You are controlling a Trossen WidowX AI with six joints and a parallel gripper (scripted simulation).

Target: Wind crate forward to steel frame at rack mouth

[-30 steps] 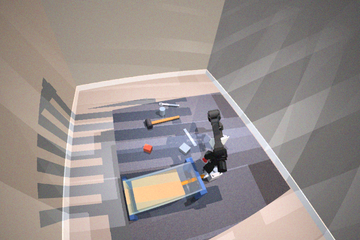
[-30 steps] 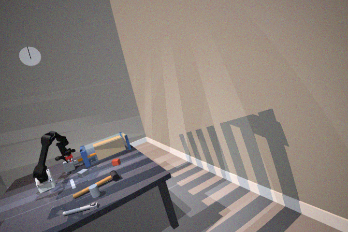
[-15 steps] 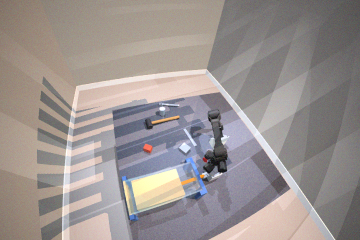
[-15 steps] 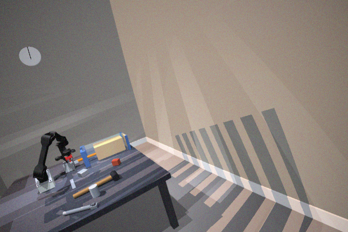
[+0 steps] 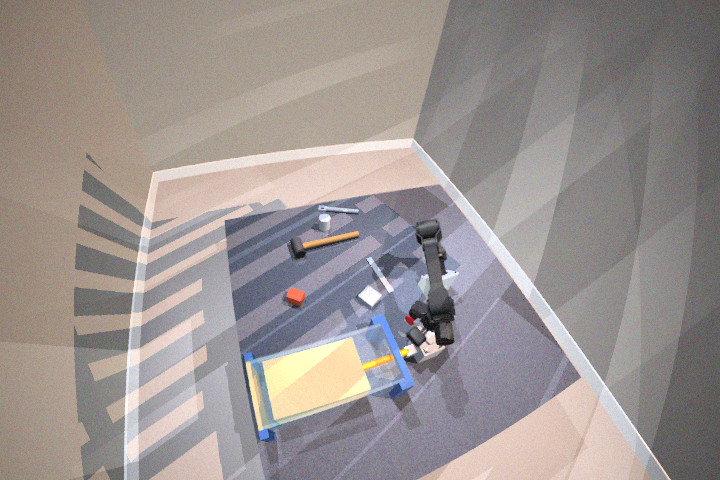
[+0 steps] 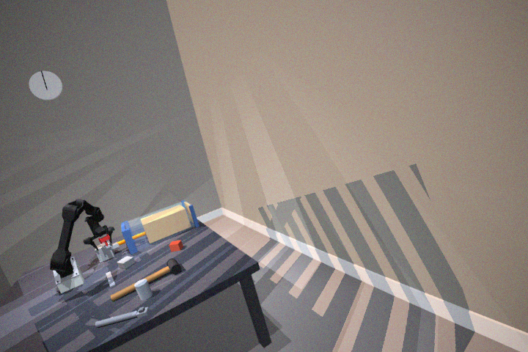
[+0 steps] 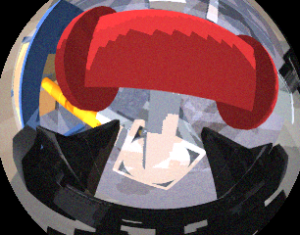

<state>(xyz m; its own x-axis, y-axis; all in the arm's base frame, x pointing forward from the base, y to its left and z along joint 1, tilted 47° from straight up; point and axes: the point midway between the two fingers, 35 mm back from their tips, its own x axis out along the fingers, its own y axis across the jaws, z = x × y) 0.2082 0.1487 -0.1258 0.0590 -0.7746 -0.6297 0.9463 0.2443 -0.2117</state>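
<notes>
The winch handle is 10 mm ahead of my gripper tip, 10 mm to the right of it and 20 mm above it. Also, from my gripper tip: red knob 20 mm ahead, 50 mm to the right, 50 mm above; then blue frame 140 mm ahead, 40 mm to the left, 20 mm above; then winch 30 mm behind, 40 mm to the left, 50 mm below.
</notes>
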